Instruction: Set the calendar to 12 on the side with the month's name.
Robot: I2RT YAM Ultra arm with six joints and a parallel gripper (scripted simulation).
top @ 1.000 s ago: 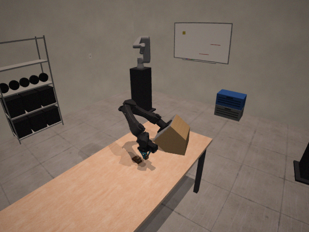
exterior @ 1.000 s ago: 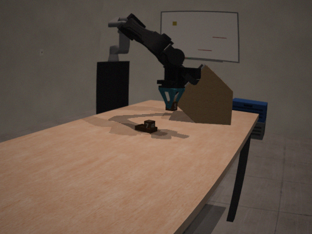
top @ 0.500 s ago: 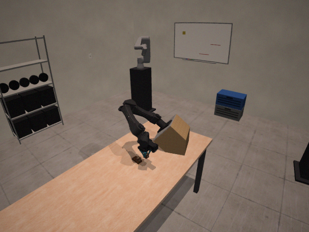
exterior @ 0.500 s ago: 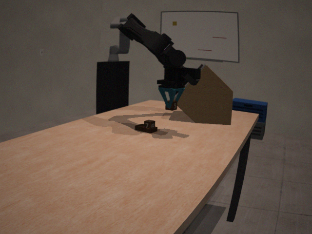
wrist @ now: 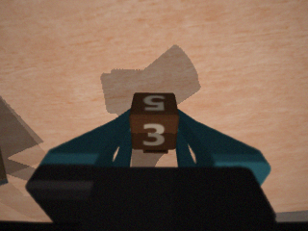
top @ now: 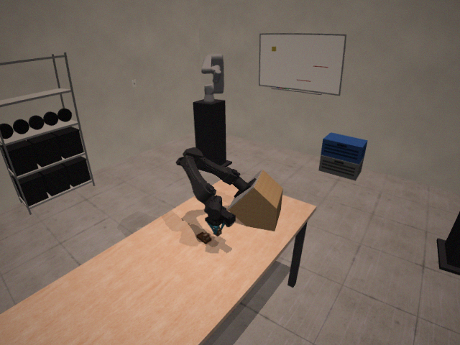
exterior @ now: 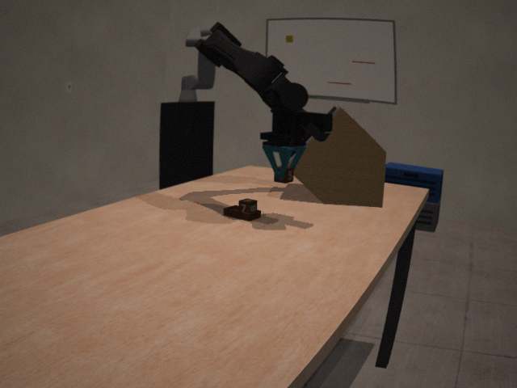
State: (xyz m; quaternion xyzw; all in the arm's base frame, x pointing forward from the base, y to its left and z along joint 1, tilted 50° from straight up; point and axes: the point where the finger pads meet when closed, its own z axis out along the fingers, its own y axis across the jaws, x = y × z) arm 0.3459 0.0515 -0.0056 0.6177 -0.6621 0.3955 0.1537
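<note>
Right now my hand is 1 cm past the cube, 9 cm to the left of it and 9 cm above it. Round my hand: dark brown calendar tray: 2 cm behind, 11 cm to the right, 11 cm below.
</note>
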